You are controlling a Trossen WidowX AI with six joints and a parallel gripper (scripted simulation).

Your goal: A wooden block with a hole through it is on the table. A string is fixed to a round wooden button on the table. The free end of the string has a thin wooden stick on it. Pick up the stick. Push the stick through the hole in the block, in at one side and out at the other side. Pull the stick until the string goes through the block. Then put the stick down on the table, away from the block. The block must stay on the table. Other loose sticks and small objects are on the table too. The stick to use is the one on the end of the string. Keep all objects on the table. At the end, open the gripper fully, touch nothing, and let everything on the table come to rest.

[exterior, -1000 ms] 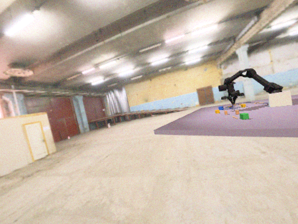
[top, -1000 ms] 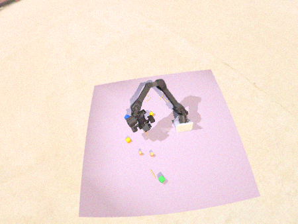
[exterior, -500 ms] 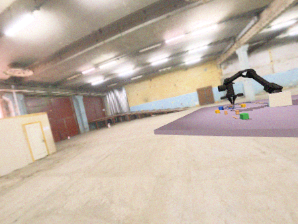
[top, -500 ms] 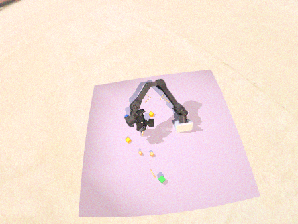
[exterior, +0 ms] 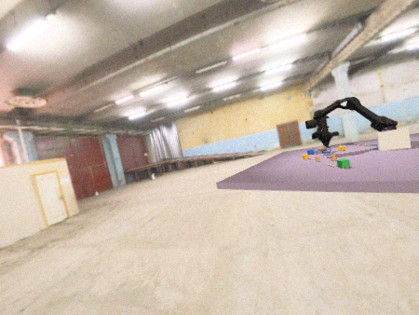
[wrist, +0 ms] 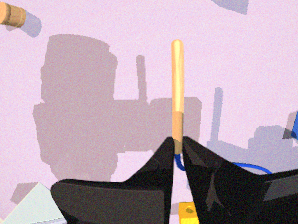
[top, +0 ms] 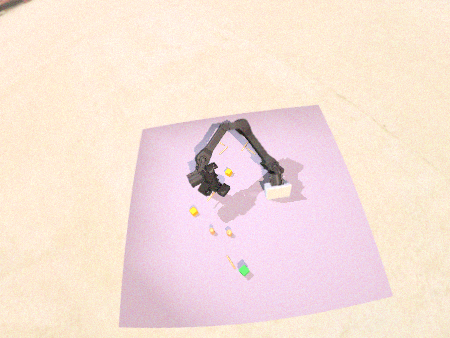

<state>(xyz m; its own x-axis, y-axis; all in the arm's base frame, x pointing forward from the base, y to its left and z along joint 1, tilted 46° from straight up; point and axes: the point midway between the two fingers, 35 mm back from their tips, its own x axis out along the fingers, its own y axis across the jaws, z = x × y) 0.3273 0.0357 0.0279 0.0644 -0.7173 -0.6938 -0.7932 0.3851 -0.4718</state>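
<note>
Right now my gripper tip is 10 mm to the right of the thin wooden stick and 10 mm short of it. The rest, counted from my gripper tip: yellow cube 140 mm to the right, 70 mm behind, 40 mm below; then blue cube 140 mm ahead, 130 mm to the right, 40 mm below; then round wooden button 250 mm to the right, 70 mm ahead, 50 mm below.
</note>
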